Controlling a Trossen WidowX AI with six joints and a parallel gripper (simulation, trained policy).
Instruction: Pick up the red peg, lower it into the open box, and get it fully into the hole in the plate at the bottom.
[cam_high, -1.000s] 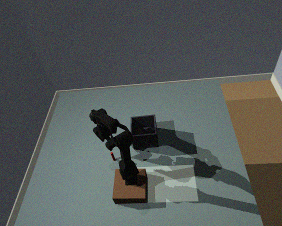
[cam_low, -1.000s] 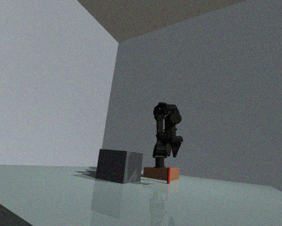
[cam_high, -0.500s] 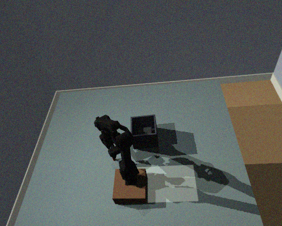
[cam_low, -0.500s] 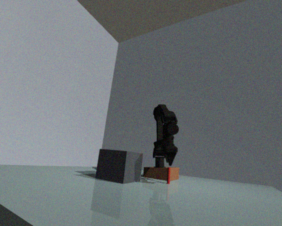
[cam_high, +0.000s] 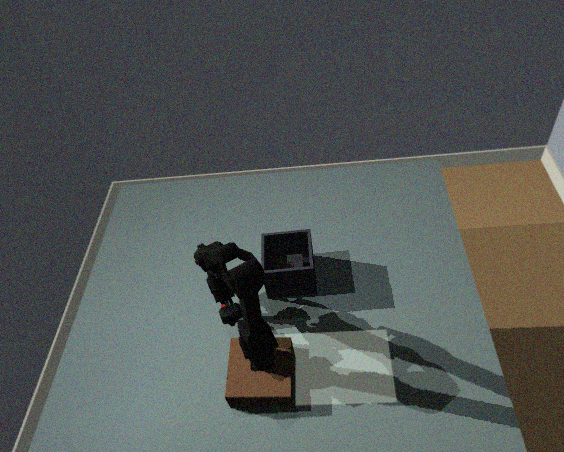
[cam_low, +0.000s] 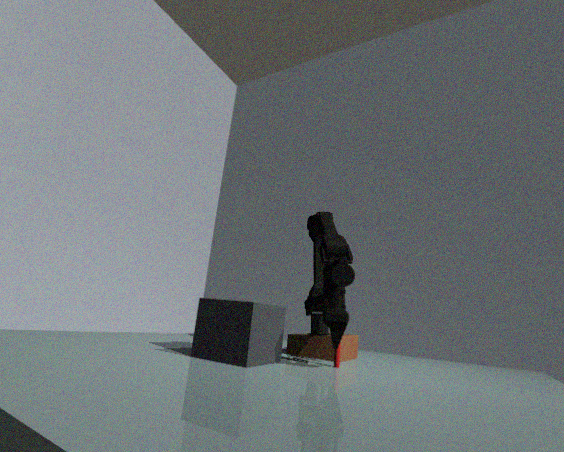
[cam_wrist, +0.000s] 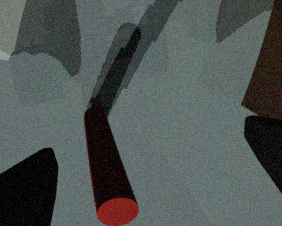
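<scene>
Now: gripper tip 2 cm short of the red peg, 1 cm to the right of it and 1 cm above it. Round my gripper tip: plate: 16 cm ahead, 19 cm to the right, 1 cm below.
</scene>
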